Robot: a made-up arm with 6 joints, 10 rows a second.
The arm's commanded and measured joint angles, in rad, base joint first. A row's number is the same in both.
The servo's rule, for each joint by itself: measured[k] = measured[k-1] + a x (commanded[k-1-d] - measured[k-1]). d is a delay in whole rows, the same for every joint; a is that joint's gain. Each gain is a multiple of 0.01, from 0.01 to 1. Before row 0 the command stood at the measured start. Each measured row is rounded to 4 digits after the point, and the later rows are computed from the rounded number. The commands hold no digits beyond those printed.
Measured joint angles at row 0: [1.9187 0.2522 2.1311 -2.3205 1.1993 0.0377]
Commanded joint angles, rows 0 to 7: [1.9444 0.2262 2.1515 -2.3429 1.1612 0.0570]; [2.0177 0.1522 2.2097 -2.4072 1.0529 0.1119]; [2.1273 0.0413 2.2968 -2.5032 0.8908 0.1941]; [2.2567 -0.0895 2.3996 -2.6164 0.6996 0.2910]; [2.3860 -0.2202 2.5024 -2.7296 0.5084 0.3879]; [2.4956 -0.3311 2.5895 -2.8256 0.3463 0.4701]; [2.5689 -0.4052 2.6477 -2.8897 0.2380 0.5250]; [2.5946 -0.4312 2.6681 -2.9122 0.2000 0.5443]
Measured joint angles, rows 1 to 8: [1.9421 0.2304 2.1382 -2.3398 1.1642 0.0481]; [2.0109 0.1647 2.1632 -2.3978 1.0618 0.0826]; [2.1168 0.0610 2.2100 -2.4884 0.9045 0.1428]; [2.2441 -0.0654 2.2764 -2.5985 0.7160 0.2228]; [2.3732 -0.1954 2.3555 -2.7112 0.5250 0.3120]; [2.4846 -0.3094 2.4374 -2.8096 0.3606 0.3974]; [2.5613 -0.3899 2.5110 -2.8785 0.2478 0.4663]; [2.5916 -0.4246 2.5660 -2.9075 0.2038 0.5084]
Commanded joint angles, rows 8 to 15: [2.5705 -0.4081 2.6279 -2.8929 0.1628 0.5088]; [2.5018 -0.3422 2.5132 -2.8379 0.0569 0.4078]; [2.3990 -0.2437 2.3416 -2.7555 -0.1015 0.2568]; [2.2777 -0.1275 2.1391 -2.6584 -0.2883 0.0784]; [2.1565 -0.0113 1.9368 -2.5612 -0.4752 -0.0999]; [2.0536 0.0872 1.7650 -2.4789 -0.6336 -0.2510]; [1.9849 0.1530 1.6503 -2.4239 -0.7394 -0.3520]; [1.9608 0.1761 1.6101 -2.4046 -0.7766 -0.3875]
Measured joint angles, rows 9 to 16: [2.5724 -0.4107 2.5877 -2.8949 0.1661 0.5086]; [2.5082 -0.3532 2.5616 -2.8459 0.0656 0.4542]; [2.4088 -0.2612 2.4846 -2.7682 -0.0881 0.3476]; [2.2895 -0.1489 2.3637 -2.6738 -0.2723 0.2022]; [2.1685 -0.0333 2.2143 -2.5770 -0.4590 0.0391]; [2.0639 0.0679 2.0570 -2.4926 -0.6196 -0.1176]; [1.9920 0.1394 1.9147 -2.4335 -0.7298 -0.2442]; [1.9636 0.1702 1.8081 -2.4086 -0.7729 -0.3216]
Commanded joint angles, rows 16 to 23: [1.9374 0.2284 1.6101 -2.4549 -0.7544 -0.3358]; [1.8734 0.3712 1.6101 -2.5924 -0.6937 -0.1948]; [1.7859 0.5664 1.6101 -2.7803 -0.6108 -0.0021]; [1.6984 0.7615 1.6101 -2.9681 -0.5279 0.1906]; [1.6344 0.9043 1.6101 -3.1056 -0.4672 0.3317]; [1.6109 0.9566 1.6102 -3.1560 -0.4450 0.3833]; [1.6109 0.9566 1.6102 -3.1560 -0.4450 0.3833]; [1.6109 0.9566 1.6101 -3.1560 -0.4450 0.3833]
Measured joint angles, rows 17 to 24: [1.9398 0.2191 1.7388 -2.4484 -0.7559 -0.3293]; [1.8794 0.3469 1.6938 -2.5722 -0.6987 -0.2567]; [1.7943 0.5313 1.6645 -2.7512 -0.6178 -0.1192]; [1.7070 0.7247 1.6455 -2.9377 -0.5351 0.0481]; [1.6409 0.8756 1.6331 -3.0821 -0.4726 0.2012]; [1.6136 0.9436 1.6251 -3.1457 -0.4472 0.2995]; [1.6111 0.9545 1.6199 -3.1546 -0.4452 0.3448]; [1.6109 0.9563 1.6165 -3.1558 -0.4450 0.3656]
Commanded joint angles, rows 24 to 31: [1.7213 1.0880 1.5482 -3.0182 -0.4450 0.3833]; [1.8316 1.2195 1.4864 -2.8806 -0.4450 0.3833]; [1.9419 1.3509 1.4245 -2.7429 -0.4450 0.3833]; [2.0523 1.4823 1.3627 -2.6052 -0.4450 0.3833]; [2.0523 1.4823 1.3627 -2.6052 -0.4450 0.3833]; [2.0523 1.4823 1.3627 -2.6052 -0.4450 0.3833]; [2.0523 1.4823 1.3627 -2.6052 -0.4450 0.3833]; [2.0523 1.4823 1.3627 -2.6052 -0.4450 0.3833]
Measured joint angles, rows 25 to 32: [1.7114 1.0669 1.5926 -3.0375 -0.4450 0.3752]; [1.8208 1.1951 1.5554 -2.9026 -0.4450 0.3796]; [1.9310 1.3260 1.5096 -2.7653 -0.4450 0.3816]; [2.0414 1.4573 1.4582 -2.6276 -0.4450 0.3825]; [2.0513 1.4783 1.4248 -2.6083 -0.4450 0.3829]; [2.0522 1.4817 1.4031 -2.6056 -0.4450 0.3831]; [2.0523 1.4822 1.3890 -2.6053 -0.4450 0.3832]; [2.0523 1.4823 1.3798 -2.6052 -0.4450 0.3833]
